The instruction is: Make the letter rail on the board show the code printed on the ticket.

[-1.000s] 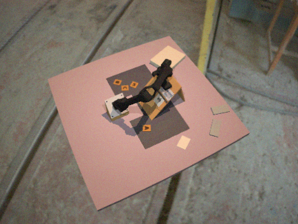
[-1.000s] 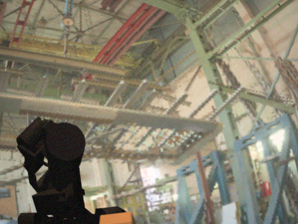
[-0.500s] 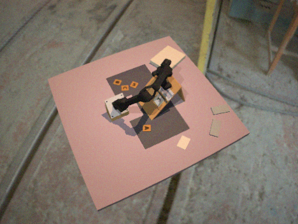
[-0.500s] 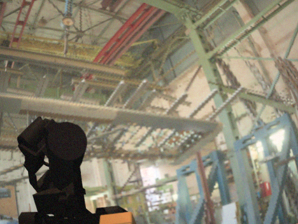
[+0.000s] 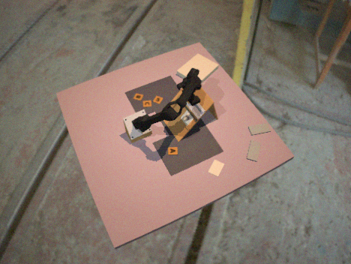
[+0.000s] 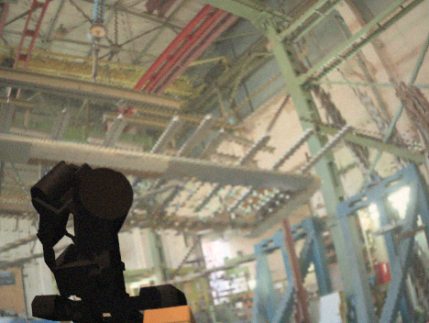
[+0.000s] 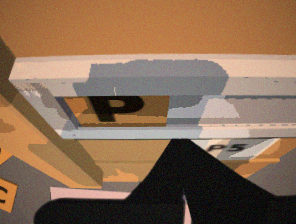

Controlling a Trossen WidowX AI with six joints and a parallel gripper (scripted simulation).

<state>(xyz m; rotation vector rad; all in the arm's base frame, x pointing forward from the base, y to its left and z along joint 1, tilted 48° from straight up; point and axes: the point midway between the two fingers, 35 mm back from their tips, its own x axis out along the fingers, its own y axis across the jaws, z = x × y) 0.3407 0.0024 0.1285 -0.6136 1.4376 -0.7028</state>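
The orange tile is 20 mm ahead of my gripper tip, 30 mm to the left of it and 20 mm below it. Round my gripper tip: white ticket 50 mm behind, 50 mm to the right, 90 mm below; cream slab 350 mm ahead, 350 mm to the left, 180 mm below.
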